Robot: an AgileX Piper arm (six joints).
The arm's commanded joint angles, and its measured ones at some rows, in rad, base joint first. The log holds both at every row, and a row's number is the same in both.
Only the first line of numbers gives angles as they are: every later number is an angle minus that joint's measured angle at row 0.
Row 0, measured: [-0.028 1.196 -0.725 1.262 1.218 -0.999]
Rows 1 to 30, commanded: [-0.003 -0.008 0.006 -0.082 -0.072 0.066]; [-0.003 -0.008 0.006 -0.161 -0.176 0.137]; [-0.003 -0.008 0.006 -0.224 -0.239 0.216]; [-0.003 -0.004 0.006 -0.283 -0.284 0.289]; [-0.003 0.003 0.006 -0.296 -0.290 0.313]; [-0.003 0.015 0.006 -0.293 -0.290 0.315]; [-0.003 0.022 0.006 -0.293 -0.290 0.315]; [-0.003 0.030 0.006 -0.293 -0.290 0.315]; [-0.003 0.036 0.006 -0.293 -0.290 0.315]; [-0.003 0.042 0.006 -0.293 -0.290 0.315]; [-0.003 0.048 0.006 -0.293 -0.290 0.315]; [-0.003 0.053 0.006 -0.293 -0.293 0.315]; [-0.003 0.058 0.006 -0.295 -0.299 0.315]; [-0.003 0.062 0.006 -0.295 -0.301 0.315]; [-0.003 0.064 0.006 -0.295 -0.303 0.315]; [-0.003 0.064 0.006 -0.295 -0.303 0.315]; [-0.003 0.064 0.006 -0.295 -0.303 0.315]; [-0.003 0.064 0.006 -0.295 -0.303 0.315]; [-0.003 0.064 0.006 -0.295 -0.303 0.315]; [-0.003 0.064 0.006 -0.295 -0.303 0.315]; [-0.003 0.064 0.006 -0.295 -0.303 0.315]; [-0.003 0.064 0.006 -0.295 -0.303 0.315]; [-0.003 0.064 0.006 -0.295 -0.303 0.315]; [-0.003 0.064 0.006 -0.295 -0.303 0.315]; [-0.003 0.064 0.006 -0.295 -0.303 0.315]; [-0.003 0.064 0.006 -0.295 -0.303 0.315]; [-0.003 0.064 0.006 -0.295 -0.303 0.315]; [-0.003 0.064 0.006 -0.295 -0.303 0.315]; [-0.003 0.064 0.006 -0.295 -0.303 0.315]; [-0.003 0.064 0.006 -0.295 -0.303 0.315]
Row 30, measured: [0.000 0.065 0.000 -0.290 -0.298 0.312]
